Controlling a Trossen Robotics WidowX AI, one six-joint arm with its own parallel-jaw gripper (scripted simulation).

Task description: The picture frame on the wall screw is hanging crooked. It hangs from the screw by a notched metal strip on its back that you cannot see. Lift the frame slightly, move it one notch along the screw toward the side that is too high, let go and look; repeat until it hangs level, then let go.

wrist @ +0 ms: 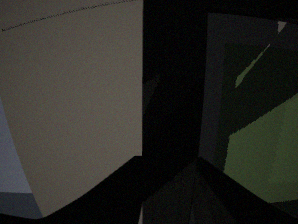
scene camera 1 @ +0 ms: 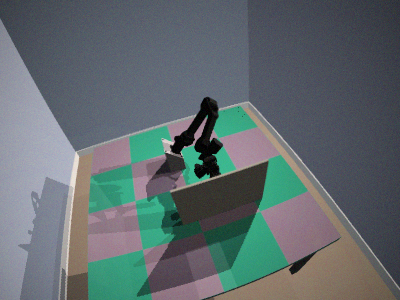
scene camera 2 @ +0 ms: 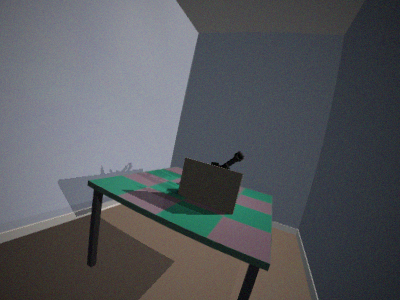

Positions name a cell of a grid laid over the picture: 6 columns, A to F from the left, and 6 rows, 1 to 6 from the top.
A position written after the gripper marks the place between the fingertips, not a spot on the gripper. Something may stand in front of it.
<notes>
The gripper (wrist: D5) carries a picture frame (wrist: E3). Further things: a wall panel (scene camera 1: D4).
The wall panel shows as well in the wrist view (wrist: B3) and in scene camera 2 (scene camera 2: D4). Scene camera 1 misses the picture frame, which is hidden by the wall panel. Scene camera 2 misses the picture frame, which is hidden by the wall panel.
</notes>
